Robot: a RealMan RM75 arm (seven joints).
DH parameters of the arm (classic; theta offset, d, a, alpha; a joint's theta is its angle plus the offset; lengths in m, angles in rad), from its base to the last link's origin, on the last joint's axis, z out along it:
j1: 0 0.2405 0 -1.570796
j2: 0 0 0 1.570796
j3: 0 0.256 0 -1.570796
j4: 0 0 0 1.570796
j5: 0 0.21 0 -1.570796
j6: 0 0 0 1.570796
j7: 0 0.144 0 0
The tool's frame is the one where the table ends.
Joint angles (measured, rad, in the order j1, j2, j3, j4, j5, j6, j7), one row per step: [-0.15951, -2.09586, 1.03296, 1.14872, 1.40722, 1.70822, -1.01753]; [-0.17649, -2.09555, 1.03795, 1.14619, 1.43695, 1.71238, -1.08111]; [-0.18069, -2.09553, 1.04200, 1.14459, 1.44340, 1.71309, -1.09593]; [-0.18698, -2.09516, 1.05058, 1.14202, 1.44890, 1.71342, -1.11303]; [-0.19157, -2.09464, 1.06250, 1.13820, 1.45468, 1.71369, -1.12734]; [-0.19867, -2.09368, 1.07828, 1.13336, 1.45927, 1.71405, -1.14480]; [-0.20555, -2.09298, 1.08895, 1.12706, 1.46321, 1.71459, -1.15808]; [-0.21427, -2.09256, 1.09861, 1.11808, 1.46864, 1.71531, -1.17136]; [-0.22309, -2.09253, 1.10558, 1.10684, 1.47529, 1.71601, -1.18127]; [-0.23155, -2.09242, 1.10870, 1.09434, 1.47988, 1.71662, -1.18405]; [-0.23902, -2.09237, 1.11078, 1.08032, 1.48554, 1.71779, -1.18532]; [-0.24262, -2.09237, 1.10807, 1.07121, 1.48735, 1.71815, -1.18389]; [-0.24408, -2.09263, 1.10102, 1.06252, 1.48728, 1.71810, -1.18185]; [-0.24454, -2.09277, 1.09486, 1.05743, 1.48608, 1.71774, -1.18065]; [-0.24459, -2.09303, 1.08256, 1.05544, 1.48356, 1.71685, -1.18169]
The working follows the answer.
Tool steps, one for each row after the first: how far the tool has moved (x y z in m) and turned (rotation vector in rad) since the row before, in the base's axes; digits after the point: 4 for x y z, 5 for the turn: [0.0021, 0.0021, -0.0044, -0.06413, 0.00383, 0.02730]; [0.0008, 0.0004, -0.0017, -0.01739, 0.00078, 0.00573]; [0.0017, 0.0007, -0.0025, -0.02247, 0.00017, 0.00383]; [0.0013, 0.0000, -0.0032, -0.02410, 0.00178, 0.00306]; [0.0022, 0.0003, -0.0039, -0.02939, 0.00091, 0.00143]; [0.0015, 0.0004, -0.0030, -0.02293, 0.00019, 0.00225]; [0.0014, 0.0007, -0.0033, -0.02424, 0.00046, 0.00313]; [0.0008, 0.0007, -0.0033, -0.02149, 0.00107, 0.00392]; [0.0003, 0.0009, -0.0025, -0.01336, -0.00004, 0.00182]; [-0.0003, 0.0005, -0.0026, -0.01317, 0.00049, 0.00312]; [-0.0007, 0.0005, -0.0007, -0.00268, -0.00167, 0.00372]; [-0.0014, 0.0005, 0.0002, 0.00257, -0.00420, 0.00733]; [-0.0010, 0.0004, 0.0006, 0.00393, -0.00387, 0.00580]; [-0.0012, 0.0010, 0.0023, 0.01019, -0.00581, 0.00872]
Tool pose at each row, in the base's axes (x y z in m, rotation vector in rad; rounded; the steps above come from the unrounded poses): [-0.2174, 0.2673, 0.0603, -2.48132, 0.28042, -0.95651]; [-0.2152, 0.2694, 0.0559, -2.53861, 0.21978, -0.96390]; [-0.2145, 0.2698, 0.0542, -2.55404, 0.20510, -0.96674]; [-0.2128, 0.2704, 0.0518, -2.57395, 0.19037, -0.97271]; [-0.2116, 0.2705, 0.0485, -2.59625, 0.17619, -0.97743]; [-0.2093, 0.2707, 0.0447, -2.62308, 0.16135, -0.98553]; [-0.2078, 0.2712, 0.0417, -2.64349, 0.14798, -0.99211]; [-0.2064, 0.2718, 0.0383, -2.66501, 0.13269, -0.99845]; [-0.2056, 0.2725, 0.0350, -2.68416, 0.11757, -1.00280]; [-0.2053, 0.2734, 0.0326, -2.69579, 0.10878, -1.00660]; [-0.2056, 0.2739, 0.0300, -2.70723, 0.09835, -1.00924]; [-0.2063, 0.2744, 0.0293, -2.70793, 0.09169, -1.01128]; [-0.2078, 0.2749, 0.0295, -2.70175, 0.08218, -1.01405]; [-0.2088, 0.2753, 0.0302, -2.69486, 0.07550, -1.01636]; [-0.2100, 0.2763, 0.0324, -2.68062, 0.06759, -1.01848]

